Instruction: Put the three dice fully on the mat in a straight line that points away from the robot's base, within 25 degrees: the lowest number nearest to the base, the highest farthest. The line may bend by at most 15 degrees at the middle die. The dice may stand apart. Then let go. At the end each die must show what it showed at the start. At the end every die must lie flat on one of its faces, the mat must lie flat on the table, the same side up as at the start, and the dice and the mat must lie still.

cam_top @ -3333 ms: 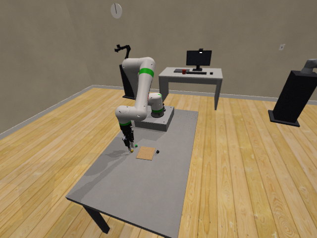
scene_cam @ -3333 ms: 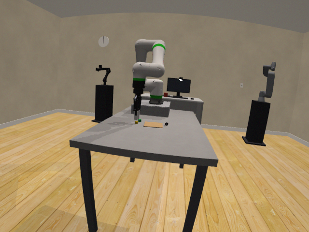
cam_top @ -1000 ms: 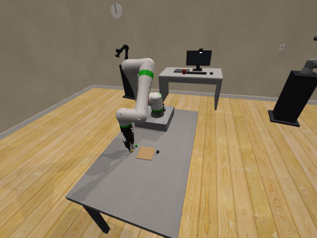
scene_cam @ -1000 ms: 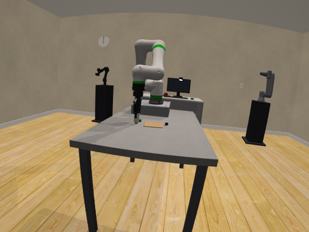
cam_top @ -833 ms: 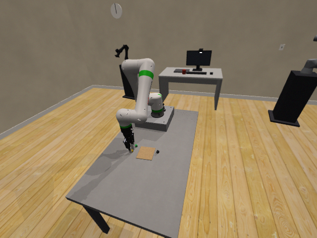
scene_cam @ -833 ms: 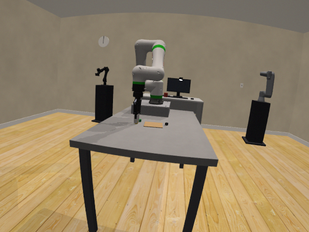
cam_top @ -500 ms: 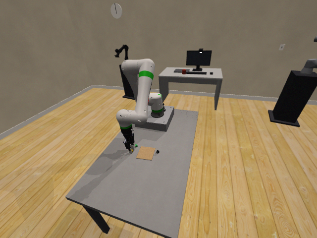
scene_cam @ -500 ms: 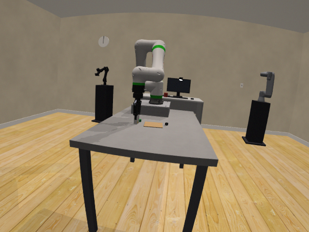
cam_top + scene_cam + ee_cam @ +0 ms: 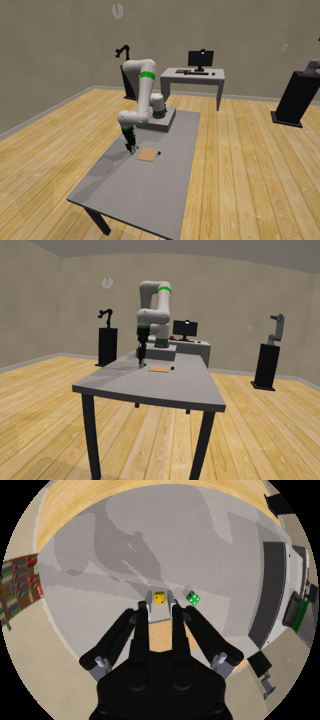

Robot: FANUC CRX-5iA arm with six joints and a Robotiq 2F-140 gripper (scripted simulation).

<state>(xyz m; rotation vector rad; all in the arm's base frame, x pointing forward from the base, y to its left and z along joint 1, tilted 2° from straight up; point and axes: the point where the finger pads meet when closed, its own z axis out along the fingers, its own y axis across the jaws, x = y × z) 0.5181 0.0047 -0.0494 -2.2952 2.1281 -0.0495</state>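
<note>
Right now my hand is 20 mm above the yellow die. The rest, counted from my hand: tan mat (40 mm behind, 130 mm to the left, 30 mm below); then green die (70 mm behind, 20 mm below); then black die (90 mm behind, 220 mm to the left, 20 mm below).
</note>
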